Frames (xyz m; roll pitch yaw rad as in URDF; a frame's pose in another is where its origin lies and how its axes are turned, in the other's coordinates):
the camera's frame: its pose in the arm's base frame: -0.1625 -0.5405 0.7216 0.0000 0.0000 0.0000
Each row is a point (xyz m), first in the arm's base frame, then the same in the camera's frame.
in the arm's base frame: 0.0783 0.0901 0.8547
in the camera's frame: 0.2408 0.6306 0.1331
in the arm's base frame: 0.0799 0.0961 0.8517
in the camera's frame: 0.2424 0.6366 0.1301
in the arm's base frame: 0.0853 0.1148 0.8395
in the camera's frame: 0.2478 0.6553 0.1179
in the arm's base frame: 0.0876 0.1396 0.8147
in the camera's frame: 0.2501 0.6801 0.0931
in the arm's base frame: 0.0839 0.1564 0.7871
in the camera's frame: 0.2464 0.6969 0.0655
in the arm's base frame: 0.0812 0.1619 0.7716
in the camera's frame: 0.2437 0.7024 0.0500
